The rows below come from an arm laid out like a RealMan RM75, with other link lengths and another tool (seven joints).
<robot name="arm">
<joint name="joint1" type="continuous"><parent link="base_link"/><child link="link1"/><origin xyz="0 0 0.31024"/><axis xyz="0 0 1"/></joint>
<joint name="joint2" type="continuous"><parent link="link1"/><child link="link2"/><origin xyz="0 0 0"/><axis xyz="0 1 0"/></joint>
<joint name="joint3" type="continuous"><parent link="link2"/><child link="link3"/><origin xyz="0 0 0.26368"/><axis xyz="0 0 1"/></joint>
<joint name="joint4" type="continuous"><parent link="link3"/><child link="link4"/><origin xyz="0 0 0"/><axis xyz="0 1 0"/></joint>
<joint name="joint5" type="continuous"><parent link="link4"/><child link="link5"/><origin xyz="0 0 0.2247"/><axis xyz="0 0 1"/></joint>
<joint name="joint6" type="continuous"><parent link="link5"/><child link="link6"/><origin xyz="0 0 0"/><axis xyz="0 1 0"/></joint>
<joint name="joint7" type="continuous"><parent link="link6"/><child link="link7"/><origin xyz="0 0 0.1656"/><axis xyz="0 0 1"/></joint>
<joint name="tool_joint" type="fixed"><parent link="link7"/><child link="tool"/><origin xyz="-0.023 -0.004 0.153" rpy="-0.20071 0 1.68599"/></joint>
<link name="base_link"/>
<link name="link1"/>
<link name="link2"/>
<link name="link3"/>
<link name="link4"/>
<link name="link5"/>
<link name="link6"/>
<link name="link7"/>
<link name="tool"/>
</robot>
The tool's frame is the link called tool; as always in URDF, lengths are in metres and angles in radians. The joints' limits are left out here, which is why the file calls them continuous.
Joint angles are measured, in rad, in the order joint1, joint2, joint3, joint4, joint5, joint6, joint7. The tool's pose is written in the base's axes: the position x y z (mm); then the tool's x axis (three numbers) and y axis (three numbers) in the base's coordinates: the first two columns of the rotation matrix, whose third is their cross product. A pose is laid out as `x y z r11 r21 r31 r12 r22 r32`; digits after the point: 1 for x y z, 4 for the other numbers.
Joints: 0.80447 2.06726 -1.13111 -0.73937 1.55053 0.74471 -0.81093
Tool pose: 80.5 632.0 -17.6 -0.9385 -0.3275 0.1089 -0.0588 0.4626 0.8846
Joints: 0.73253 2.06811 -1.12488 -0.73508 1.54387 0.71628 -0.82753
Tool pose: 133.5 629.9 -12.8 -0.9647 -0.2502 0.0827 -0.0380 0.4425 0.8960
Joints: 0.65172 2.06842 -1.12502 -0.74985 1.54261 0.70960 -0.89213
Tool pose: 178.5 619.6 -7.5 -0.9755 -0.2188 0.0246 -0.0712 0.4193 0.9050
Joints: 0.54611 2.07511 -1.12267 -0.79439 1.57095 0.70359 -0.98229
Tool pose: 221.0 604.8 7.7 -0.9805 -0.1941 -0.0300 -0.1022 0.3736 0.9219
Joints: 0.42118 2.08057 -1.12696 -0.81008 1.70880 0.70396 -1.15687
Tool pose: 266.8 582.5 27.8 -0.9844 -0.1646 -0.0615 -0.1100 0.3048 0.9460
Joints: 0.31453 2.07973 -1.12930 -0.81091 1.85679 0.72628 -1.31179
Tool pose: 303.6 558.7 48.8 -0.9882 -0.1356 -0.0716 -0.1028 0.2388 0.9656
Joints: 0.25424 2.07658 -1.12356 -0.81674 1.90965 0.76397 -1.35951
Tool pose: 320.8 541.7 59.2 -0.9903 -0.1238 -0.0637 -0.0896 0.2159 0.9723
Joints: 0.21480 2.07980 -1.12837 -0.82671 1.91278 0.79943 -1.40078
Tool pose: 325.2 527.5 55.3 -0.9862 -0.1419 -0.0857 -0.1161 0.2226 0.9680
